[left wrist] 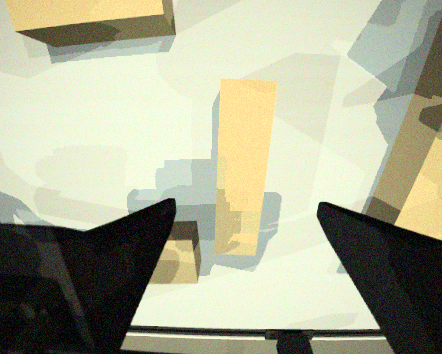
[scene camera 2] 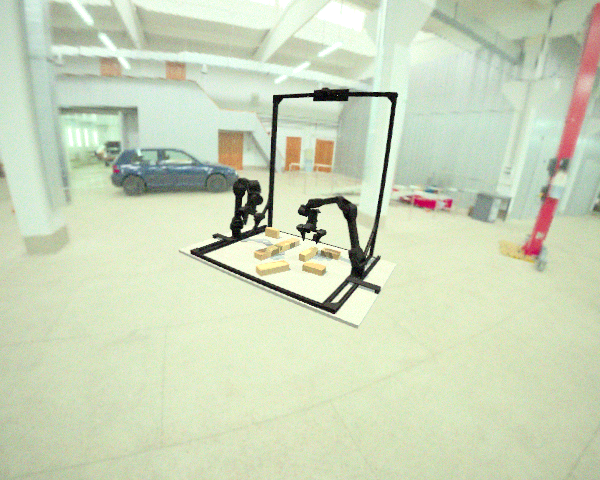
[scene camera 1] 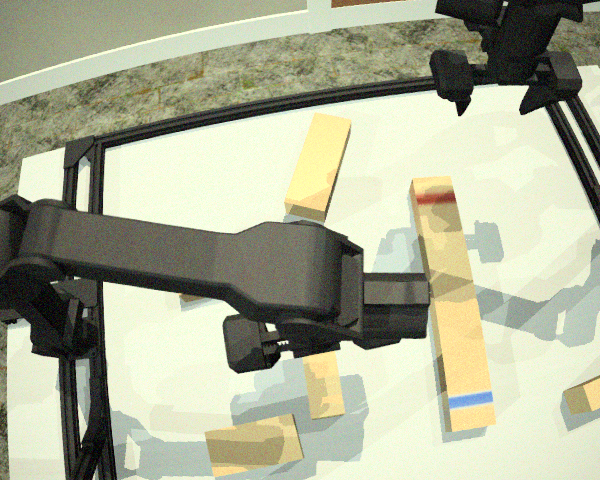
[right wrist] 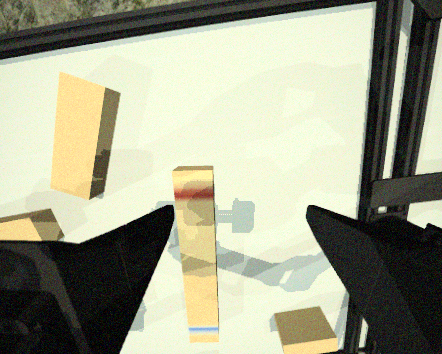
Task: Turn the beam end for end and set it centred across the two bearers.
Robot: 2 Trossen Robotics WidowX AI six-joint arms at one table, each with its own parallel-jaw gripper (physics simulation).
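Frame: origin at the left arm's base, x ahead, y right, z down, level; centimetres.
Seen in the pictures: left gripper, between the fingertips: (left wrist: 246, 206) (scene camera 2: 309, 242); right gripper, between the fingertips: (scene camera 2: 250, 227) (scene camera 1: 490, 113) (right wrist: 239, 211); left arm's base, origin of its link: (scene camera 2: 357, 275) (scene camera 1: 78, 339); right arm's base, origin of its link: (scene camera 2: 236, 237) (right wrist: 384, 228).
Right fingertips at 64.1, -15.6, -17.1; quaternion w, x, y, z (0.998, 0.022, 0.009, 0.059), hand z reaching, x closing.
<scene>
Offsets run from my right fingertips to a thing's top centre, as dx, dy, dz.
The long wooden beam @(-7.8, +19.1, +15.2) (scene camera 1: 460, 325) (scene camera 2: 276, 248) (right wrist: 200, 295) lies flat on the table. It has a red band at its far end and a blue band at its near end in scene camera 1. Several plain wooden blocks lie around it; I cannot tell which two are the bearers. My left gripper (scene camera 2: 310, 239) (left wrist: 246, 206) is open above one narrow block @(-28.3, +23.8, +14.6) (scene camera 1: 325, 390) (left wrist: 242, 145), which lies on the table below the fingers; the arm partly hides it in scene camera 1. My right gripper (scene camera 1: 491, 111) (right wrist: 239, 211) is open and empty, raised beyond the beam's red end.
Another block @(-22.5, -6.6, +15.2) (scene camera 1: 318, 165) (right wrist: 77, 135) lies at the upper middle of scene camera 1. One block @(-39.0, +34.4, +15.2) (scene camera 1: 254, 445) is at the lower left, and one @(+11.9, +38.2, +12.7) (scene camera 1: 582, 397) (right wrist: 305, 327) is at the right edge. A black frame (scene camera 1: 265, 103) borders the table.
</scene>
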